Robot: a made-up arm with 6 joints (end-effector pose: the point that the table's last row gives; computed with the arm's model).
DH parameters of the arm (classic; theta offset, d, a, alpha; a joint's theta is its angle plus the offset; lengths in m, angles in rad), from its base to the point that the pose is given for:
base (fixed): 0 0 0 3.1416
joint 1: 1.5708 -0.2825 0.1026 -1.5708
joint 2: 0 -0.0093 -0.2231 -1.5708
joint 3: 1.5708 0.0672 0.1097 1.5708
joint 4: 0 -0.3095 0.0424 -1.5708
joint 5: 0 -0.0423 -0.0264 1.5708
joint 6: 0 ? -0.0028 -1.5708
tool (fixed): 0 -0.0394 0 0
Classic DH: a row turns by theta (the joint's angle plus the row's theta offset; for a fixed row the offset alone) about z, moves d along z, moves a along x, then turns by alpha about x.
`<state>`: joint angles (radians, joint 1 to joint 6).
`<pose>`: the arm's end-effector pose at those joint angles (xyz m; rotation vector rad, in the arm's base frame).
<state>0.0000 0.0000 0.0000 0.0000 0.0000 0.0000</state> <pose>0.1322 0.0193 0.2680 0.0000 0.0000 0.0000</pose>
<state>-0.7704 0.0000 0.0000 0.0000 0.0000 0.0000</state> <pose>0.0814 0.1059 0.2680 0.0000 0.0000 0.7704</pose>
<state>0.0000 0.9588 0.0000 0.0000 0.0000 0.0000</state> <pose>0.1322 -0.0444 0.1744 -0.9588 0.0000 0.0000</pose>
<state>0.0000 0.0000 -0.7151 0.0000 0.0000 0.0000</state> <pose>0.0357 -0.0365 0.2680 0.0000 0.0000 -0.7151</pose>
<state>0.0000 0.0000 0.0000 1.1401 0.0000 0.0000</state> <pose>0.1988 0.0193 0.3276 0.0000 -1.1401 0.0000</pose>
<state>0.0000 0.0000 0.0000 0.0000 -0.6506 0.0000</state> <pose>-0.1106 0.1209 0.2680 0.0000 0.0000 -0.6506</pose>
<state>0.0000 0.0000 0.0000 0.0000 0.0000 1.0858</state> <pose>0.1686 0.0193 0.2866 0.0000 -1.0858 0.0000</pose>
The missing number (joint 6, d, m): 0.4107
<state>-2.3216 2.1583 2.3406 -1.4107 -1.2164 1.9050</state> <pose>-0.0313 -0.1926 -0.0470 0.9678 0.1709 -0.9475</pose>
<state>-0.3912 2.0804 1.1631 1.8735 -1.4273 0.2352</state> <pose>0.1251 -0.6218 -0.1174 -0.0781 -0.6304 0.7089</pose>
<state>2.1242 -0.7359 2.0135 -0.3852 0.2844 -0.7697</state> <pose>0.1916 -0.1451 0.5442 -0.3744 0.5431 -0.0298</pose>
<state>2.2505 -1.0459 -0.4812 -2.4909 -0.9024 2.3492</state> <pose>-0.3996 -0.0854 0.5118 0.3803 -0.4610 -1.8800</pose>
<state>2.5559 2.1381 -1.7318 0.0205 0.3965 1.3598</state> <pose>0.0657 0.0935 0.3441 -2.3626 1.4190 0.3180</pose>
